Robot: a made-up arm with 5 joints.
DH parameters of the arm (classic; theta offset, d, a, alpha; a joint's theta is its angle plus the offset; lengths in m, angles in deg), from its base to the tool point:
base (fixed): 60.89 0 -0.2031 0
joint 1: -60.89 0.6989 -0.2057 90
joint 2: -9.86 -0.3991 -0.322 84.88
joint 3: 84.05 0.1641 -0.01 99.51
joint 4: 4 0.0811 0.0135 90.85
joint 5: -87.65 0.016 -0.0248 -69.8
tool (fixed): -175.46 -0.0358 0 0
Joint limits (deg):
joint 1: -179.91..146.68
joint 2: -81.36..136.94
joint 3: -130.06..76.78
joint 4: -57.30..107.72
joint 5: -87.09..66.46
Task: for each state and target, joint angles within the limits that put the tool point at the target. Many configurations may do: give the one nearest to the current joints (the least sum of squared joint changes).
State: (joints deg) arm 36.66 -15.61 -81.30 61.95 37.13
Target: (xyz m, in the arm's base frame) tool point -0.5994 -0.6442 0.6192
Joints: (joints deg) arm 84.26 0.43 -49.09 75.66 42.05
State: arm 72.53 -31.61 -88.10 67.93 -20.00
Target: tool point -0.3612 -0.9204 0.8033
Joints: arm 107.76 -25.75 -123.99 75.60 -51.72
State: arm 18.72 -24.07 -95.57 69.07 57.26
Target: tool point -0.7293 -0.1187 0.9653
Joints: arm 38.89 -59.11 -88.46 73.87 64.25
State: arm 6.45 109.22 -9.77 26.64 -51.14
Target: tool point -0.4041 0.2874 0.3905
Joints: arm 6.13 62.21 -56.79 25.33 -38.95
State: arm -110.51 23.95 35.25 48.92 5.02
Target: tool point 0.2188 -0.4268 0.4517
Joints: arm -151.38 79.69 24.29 45.93 -9.45
